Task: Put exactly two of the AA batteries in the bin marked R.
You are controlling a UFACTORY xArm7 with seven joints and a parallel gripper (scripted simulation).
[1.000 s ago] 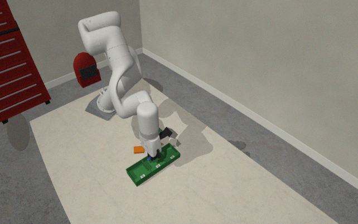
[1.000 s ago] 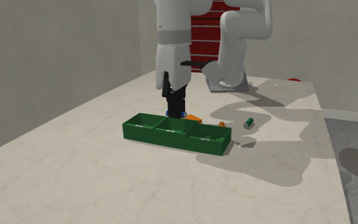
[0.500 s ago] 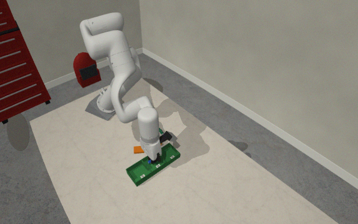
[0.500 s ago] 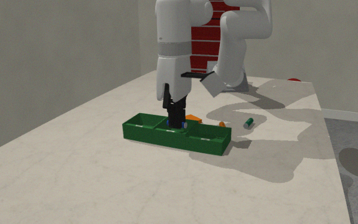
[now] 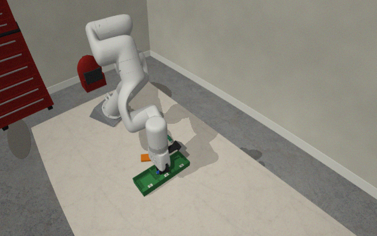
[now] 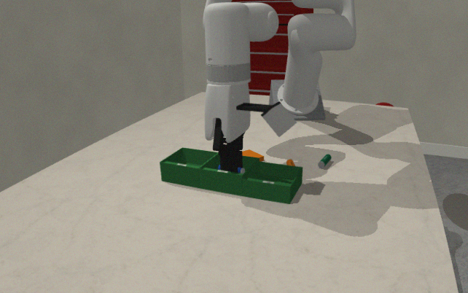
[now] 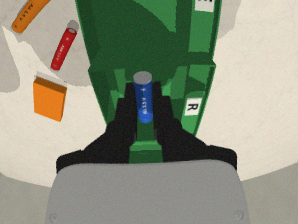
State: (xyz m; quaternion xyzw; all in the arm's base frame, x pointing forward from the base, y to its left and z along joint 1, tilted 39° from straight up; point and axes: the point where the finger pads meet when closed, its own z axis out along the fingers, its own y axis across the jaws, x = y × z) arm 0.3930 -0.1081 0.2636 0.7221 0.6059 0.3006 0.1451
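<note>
My gripper is now 2 cm above the blue battery. The rest, counted from my hand: red battery 6 cm behind, 5 cm to the left, 3 cm below; orange block 11 cm behind, 3 cm below; green three-part bin tray 1 cm ahead, 2 cm below.
</note>
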